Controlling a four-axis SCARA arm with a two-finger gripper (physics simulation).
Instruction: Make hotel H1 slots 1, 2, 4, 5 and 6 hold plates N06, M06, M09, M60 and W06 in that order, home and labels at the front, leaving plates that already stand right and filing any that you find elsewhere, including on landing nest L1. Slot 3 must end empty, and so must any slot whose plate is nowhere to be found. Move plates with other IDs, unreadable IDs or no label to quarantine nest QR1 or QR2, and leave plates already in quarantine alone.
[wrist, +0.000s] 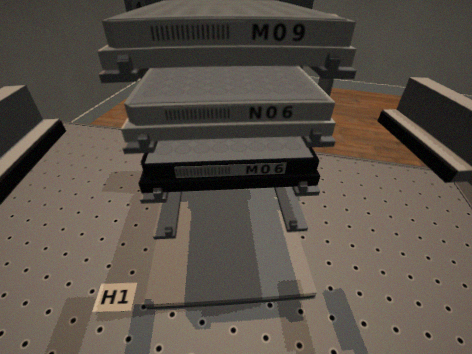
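Hotel H1 (170, 215) shows in the wrist view with three plates stacked in separate slots, labels facing me. A grey plate M09 (227, 34) is at the top. A light grey plate N06 (229, 114) sits below it. A black plate M06 (230, 172) is lowest, above a pair of rails that bear no plate. Slot numbers beside these plates are not readable. My gripper (227, 100) is open and empty, its fingers wide apart at the left and right edges of the view. L1, QR1, QR2 and plates M60 and W06 do not show.
The H1 sign (115, 297) lies on the perforated table top (400, 280), left of the hotel's base plate (225, 287). Wooden floor (360, 125) and grey wall (50, 45) show behind. The higher part of the hotel is cut off by the top edge.
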